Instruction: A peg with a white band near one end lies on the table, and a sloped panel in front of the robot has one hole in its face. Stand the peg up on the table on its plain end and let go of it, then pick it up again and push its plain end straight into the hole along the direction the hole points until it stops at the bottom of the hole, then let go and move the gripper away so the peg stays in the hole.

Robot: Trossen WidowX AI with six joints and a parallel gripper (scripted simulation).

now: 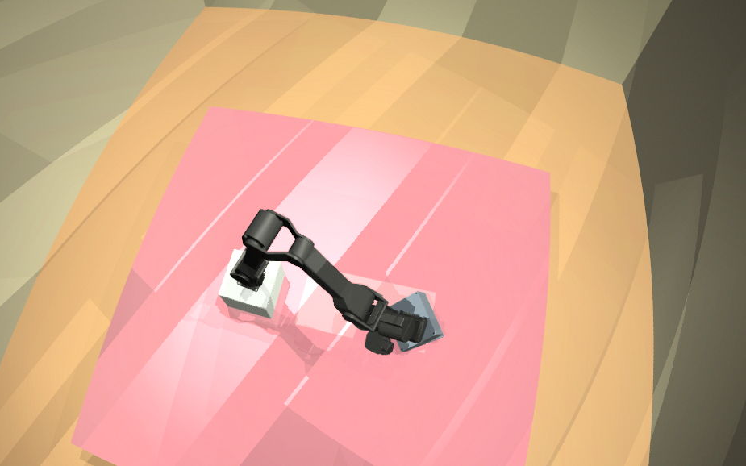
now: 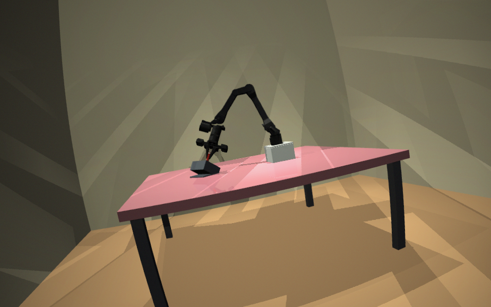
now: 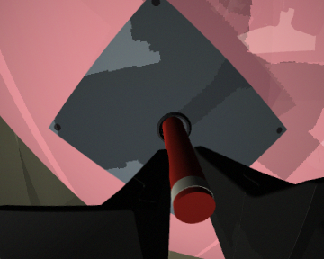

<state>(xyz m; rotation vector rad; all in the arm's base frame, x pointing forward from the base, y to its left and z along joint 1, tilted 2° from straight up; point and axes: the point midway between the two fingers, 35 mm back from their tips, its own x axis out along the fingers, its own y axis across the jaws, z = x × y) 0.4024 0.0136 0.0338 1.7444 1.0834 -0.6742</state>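
The grey sloped panel lies 3 cm ahead of my gripper tip, 2 cm to the left of it and 5 cm below it. The rest, counted from my gripper tip: red peg: 1 cm behind, 1 cm to the right, 1 cm above.
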